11 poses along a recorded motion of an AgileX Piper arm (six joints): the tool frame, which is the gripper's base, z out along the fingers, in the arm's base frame.
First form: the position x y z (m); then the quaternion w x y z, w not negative.
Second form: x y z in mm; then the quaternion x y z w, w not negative. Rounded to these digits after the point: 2 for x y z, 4 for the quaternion.
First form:
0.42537, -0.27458, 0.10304, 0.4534, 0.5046, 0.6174, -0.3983
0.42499, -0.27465, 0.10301, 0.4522, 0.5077, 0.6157, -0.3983
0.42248, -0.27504, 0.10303, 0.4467, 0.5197, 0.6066, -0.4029
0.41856, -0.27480, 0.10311, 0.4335, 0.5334, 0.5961, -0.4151
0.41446, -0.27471, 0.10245, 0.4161, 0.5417, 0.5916, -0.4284
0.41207, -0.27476, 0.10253, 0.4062, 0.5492, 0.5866, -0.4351
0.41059, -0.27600, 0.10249, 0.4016, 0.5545, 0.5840, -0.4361
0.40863, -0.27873, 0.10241, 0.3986, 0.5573, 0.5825, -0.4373
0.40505, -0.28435, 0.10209, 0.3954, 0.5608, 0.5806, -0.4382
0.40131, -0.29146, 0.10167, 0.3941, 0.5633, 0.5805, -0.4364
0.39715, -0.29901, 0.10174, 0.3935, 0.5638, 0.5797, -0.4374
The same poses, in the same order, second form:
425.37, -274.58, 103.04, 0.5046, 0.6174, -0.3983, 0.4534
424.99, -274.65, 103.01, 0.5077, 0.6157, -0.3983, 0.4522
422.48, -275.04, 103.03, 0.5197, 0.6066, -0.4029, 0.4467
418.56, -274.80, 103.11, 0.5334, 0.5961, -0.4151, 0.4335
414.46, -274.71, 102.45, 0.5417, 0.5916, -0.4284, 0.4161
412.07, -274.76, 102.53, 0.5492, 0.5866, -0.4351, 0.4062
410.59, -276.00, 102.49, 0.5545, 0.5840, -0.4361, 0.4016
408.63, -278.73, 102.41, 0.5573, 0.5825, -0.4373, 0.3986
405.05, -284.35, 102.09, 0.5608, 0.5806, -0.4382, 0.3954
401.31, -291.46, 101.67, 0.5633, 0.5805, -0.4364, 0.3941
397.15, -299.01, 101.74, 0.5638, 0.5797, -0.4374, 0.3935

